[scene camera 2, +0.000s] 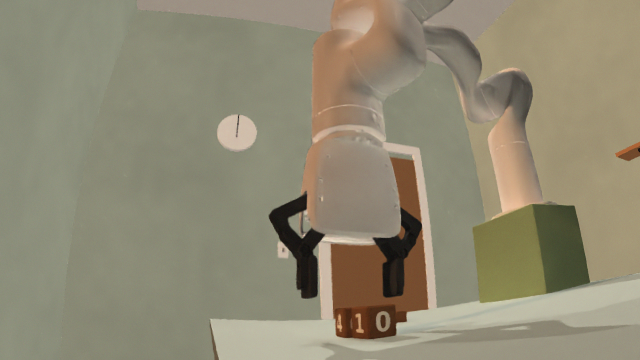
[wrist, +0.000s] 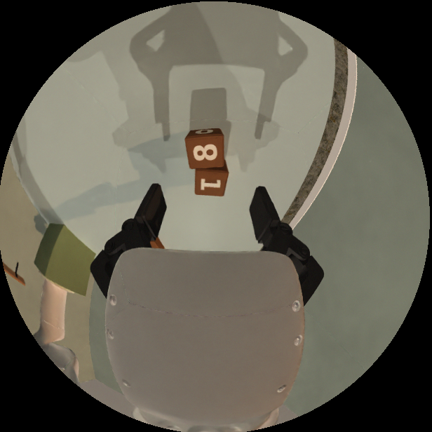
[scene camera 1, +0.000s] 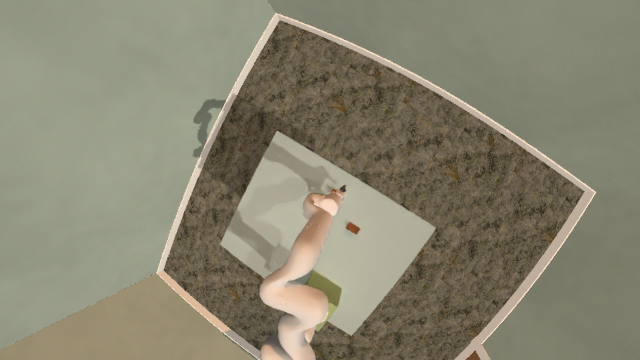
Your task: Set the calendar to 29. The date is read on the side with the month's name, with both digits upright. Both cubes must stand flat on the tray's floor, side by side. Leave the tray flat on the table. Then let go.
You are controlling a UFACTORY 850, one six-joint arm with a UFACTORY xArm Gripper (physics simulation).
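Two brown number cubes sit on the table, below the gripper and outside the tray. The nearer cube has an 8 on top; scene camera 2 shows 1 and 0 on its sides. The other cube has a 1 on top and a 4 on a side. They stand against each other, slightly offset. The brown calendar tray lies apart from them, partly hidden in scene camera 2 and the wrist view; its month name is not readable. My gripper is open and empty above the cubes.
The pale square table carries everything. A green block stands under the arm's base, away from the cubes. The arm reaches over the table from there. The table edge is near the cubes.
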